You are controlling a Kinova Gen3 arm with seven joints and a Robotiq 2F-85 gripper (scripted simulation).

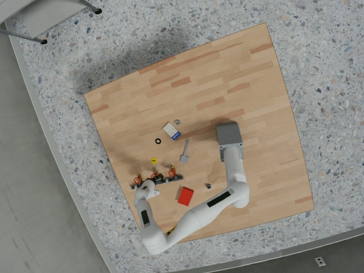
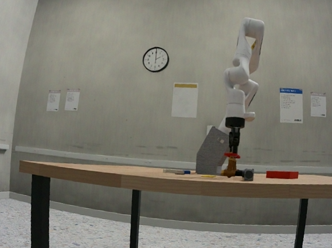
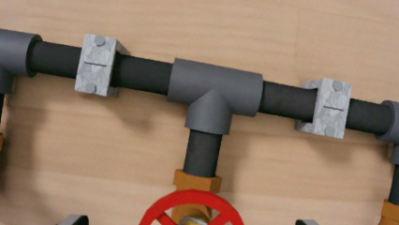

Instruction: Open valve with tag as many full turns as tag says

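The yellow tag lies 10 mm behind my hand, 90 mm to the right of it and 80 mm below it. Also, from my hand: red block: 160 mm behind, 200 mm to the left, 70 mm below; then grey scraper: 230 mm behind, 100 mm to the right, 80 mm below; then blue box: 170 mm behind, 270 mm to the right, 70 mm below.
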